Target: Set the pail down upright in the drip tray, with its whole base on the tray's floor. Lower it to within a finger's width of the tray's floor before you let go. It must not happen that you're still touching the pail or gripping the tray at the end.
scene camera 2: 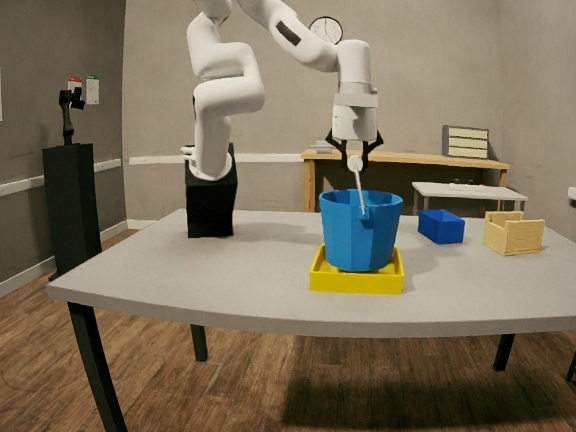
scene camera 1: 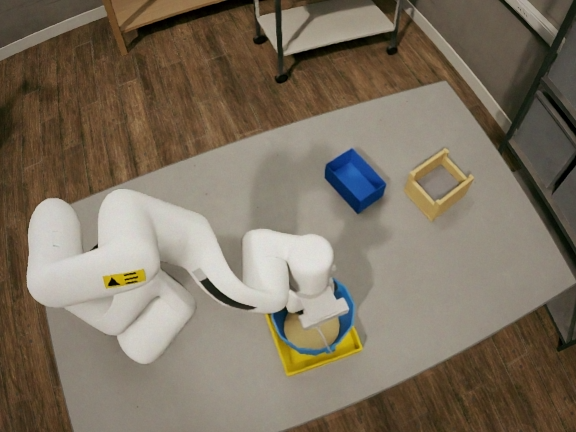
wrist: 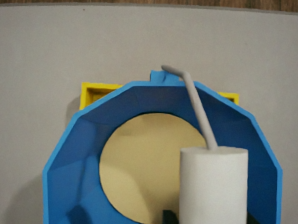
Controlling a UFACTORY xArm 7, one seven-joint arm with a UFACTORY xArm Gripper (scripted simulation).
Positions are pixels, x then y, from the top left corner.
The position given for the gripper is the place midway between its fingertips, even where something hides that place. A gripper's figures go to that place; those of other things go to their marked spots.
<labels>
The gripper [scene camera 2: 354,171] is 0.90 m from the lens. A yellow drip tray [scene camera 2: 327,278] is 0.85 m from the lens. A tan wooden crate [scene camera 2: 519,237] is 1.24 m from the lens. A blue pail [scene camera 2: 357,237] is 0.84 m from the lens. The marked spots on the tan wooden crate and the blue pail are 0.60 m apart.
</labels>
